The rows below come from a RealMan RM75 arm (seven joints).
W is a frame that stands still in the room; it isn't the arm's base.
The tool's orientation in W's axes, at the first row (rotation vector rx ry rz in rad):
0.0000 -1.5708 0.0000
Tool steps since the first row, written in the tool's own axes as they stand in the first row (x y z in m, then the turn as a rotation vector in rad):
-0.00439 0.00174 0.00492 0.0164 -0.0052 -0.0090
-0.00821 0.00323 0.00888 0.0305 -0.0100 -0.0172
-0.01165 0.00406 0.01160 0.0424 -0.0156 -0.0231
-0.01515 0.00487 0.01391 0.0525 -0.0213 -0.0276
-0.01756 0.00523 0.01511 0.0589 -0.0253 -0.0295
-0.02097 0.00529 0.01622 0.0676 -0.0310 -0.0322
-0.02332 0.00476 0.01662 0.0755 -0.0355 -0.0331
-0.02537 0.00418 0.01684 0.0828 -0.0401 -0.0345
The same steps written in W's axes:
-0.00492 0.00174 -0.00439 0.0090 -0.0052 0.0164
-0.00888 0.00323 -0.00821 0.0172 -0.0100 0.0305
-0.01160 0.00406 -0.01165 0.0231 -0.0156 0.0424
-0.01391 0.00487 -0.01515 0.0276 -0.0213 0.0525
-0.01511 0.00523 -0.01756 0.0295 -0.0253 0.0589
-0.01622 0.00529 -0.02097 0.0322 -0.0310 0.0676
-0.01662 0.00476 -0.02332 0.0331 -0.0355 0.0755
-0.01684 0.00418 -0.02537 0.0345 -0.0401 0.0828

